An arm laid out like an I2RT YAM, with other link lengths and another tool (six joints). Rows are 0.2 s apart.
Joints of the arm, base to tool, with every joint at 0 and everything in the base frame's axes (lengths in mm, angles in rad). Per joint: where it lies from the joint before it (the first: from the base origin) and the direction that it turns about. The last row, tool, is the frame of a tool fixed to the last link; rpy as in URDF.
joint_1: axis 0 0 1 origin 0.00 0.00 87.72
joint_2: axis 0 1 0 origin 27.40 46.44 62.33
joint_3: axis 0 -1 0 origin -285.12 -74.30 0.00
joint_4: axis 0 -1 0 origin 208.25 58.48 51.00
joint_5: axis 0 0 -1 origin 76.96 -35.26 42.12
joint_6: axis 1 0 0 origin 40.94 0.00 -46.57
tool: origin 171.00 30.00 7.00 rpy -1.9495 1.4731 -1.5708
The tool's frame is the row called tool.
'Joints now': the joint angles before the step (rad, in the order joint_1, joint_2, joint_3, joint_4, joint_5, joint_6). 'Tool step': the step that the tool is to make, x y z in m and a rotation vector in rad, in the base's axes. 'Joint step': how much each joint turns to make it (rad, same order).
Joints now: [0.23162, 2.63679, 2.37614, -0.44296, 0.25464, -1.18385]
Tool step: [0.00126, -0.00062, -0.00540, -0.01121, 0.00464, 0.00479]
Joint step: [-0.00009, 0.01653, 0.01485, -0.00261, 0.00267, -0.01102]
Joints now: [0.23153, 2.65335, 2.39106, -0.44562, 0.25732, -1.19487]
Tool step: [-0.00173, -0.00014, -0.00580, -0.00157, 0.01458, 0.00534]
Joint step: [-0.00142, 0.00853, 0.00498, -0.01021, -0.00629, -0.00317]
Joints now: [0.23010, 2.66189, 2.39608, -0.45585, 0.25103, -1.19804]
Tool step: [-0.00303, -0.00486, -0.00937, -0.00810, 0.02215, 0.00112]
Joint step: [-0.00682, 0.00731, -0.00764, -0.00655, -0.00395, -0.00771]
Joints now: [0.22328, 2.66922, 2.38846, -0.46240, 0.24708, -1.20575]
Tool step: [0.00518, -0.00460, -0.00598, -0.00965, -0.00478, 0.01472]
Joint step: [-0.01083, 0.02194, 0.01465, 0.01600, -0.01185, -0.02568]
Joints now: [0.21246, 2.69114, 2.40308, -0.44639, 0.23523, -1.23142]
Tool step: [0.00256, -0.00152, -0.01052, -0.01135, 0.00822, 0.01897]
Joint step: [-0.00565, 0.03003, 0.02367, 0.00144, -0.01192, -0.02413]
